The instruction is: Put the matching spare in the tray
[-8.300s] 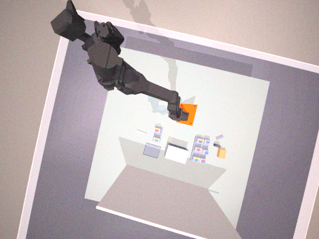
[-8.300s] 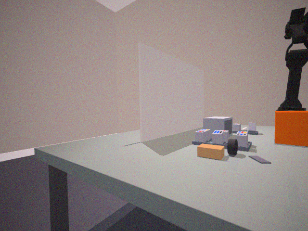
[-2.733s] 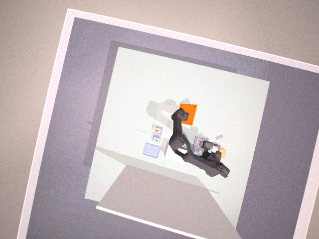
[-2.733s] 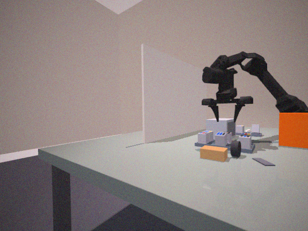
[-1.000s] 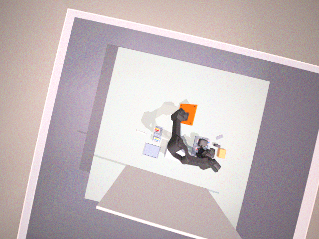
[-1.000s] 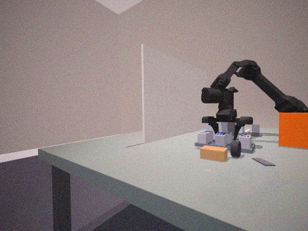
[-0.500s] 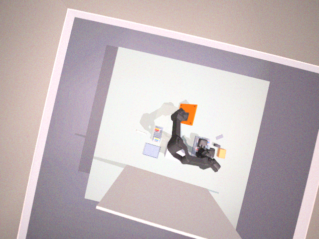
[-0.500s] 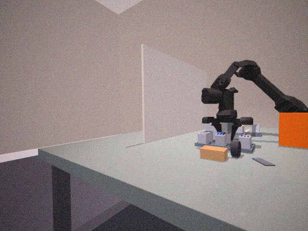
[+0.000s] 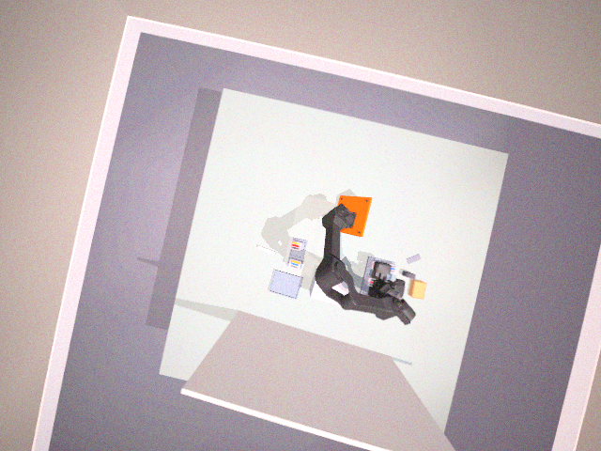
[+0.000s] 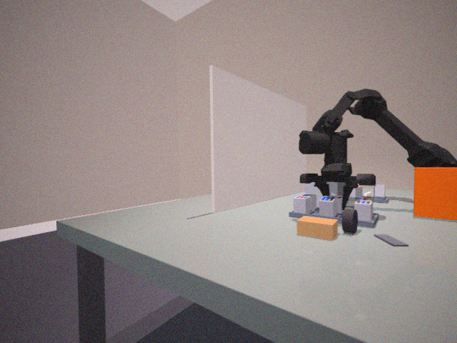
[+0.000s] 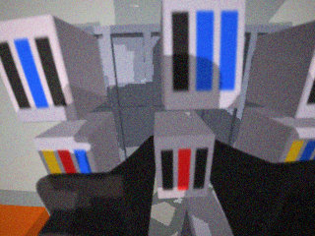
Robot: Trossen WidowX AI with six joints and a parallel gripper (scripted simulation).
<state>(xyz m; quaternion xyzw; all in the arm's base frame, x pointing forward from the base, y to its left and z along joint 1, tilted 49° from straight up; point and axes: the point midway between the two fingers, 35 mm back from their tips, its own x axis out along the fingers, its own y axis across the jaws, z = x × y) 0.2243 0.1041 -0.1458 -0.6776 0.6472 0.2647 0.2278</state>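
Right now the lilac tray is 35 cm to the right of my gripper tip, 12 cm ahead of it and 1 cm below it. Round my gripper tip: orange-tan block: 20 cm to the left, 2 cm behind; then flat grey strip: 16 cm to the left, 14 cm behind, 2 cm below; then black wheel: 15 cm to the left, 7 cm behind, 1 cm above.
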